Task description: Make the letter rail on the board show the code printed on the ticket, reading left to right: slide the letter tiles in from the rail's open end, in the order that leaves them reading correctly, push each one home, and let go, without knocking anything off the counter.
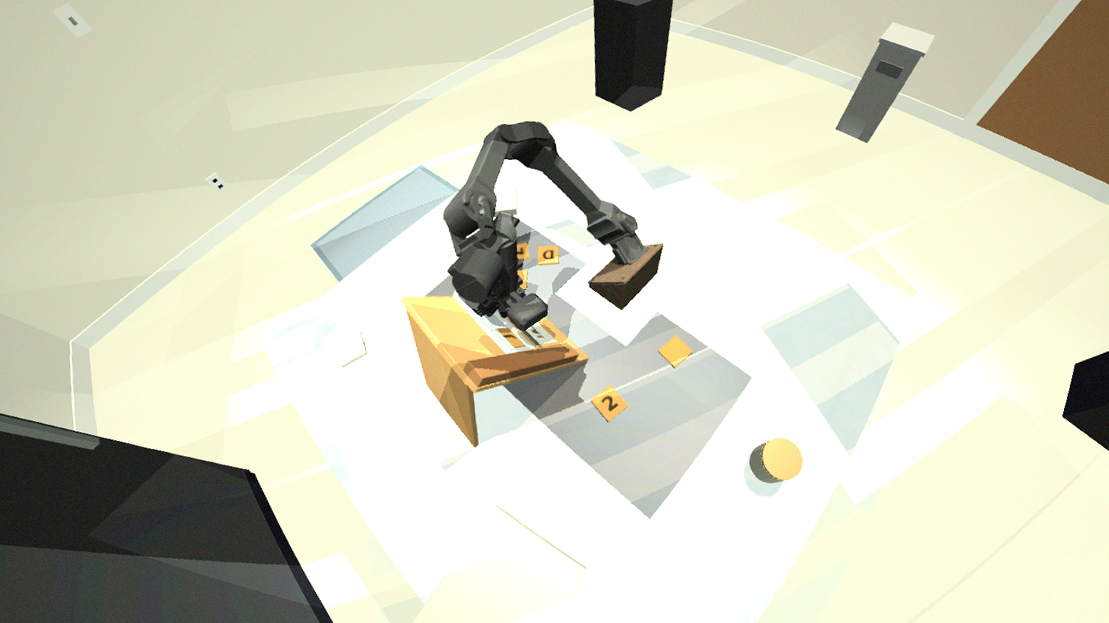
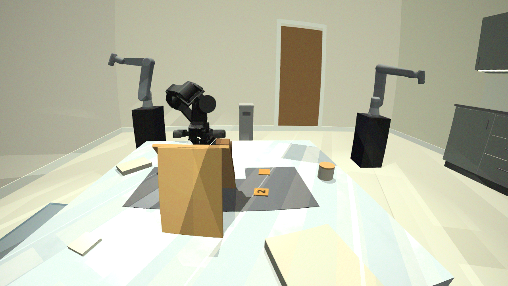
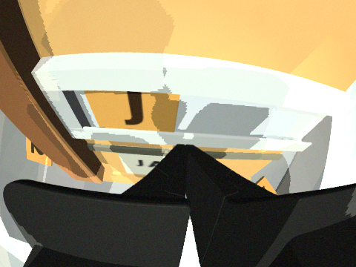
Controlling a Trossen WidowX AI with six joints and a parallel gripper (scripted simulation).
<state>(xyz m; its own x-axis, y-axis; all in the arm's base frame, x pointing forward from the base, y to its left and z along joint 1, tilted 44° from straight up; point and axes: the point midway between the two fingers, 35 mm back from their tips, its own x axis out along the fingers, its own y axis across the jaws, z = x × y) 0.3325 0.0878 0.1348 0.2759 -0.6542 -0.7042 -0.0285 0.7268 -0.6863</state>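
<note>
The white ticket lies 10 cm below my gripper tip, 5 cm behind it and 2 cm to the left of it. Also, from my gripper tip: grey mat 18 cm below, 15 cm behind, 5 cm to the left; then pale pad 33 cm ahead, 32 cm to the right, 17 cm below; then round tan-lidded canister 55 cm to the left, 21 cm behind, 14 cm below.
</note>
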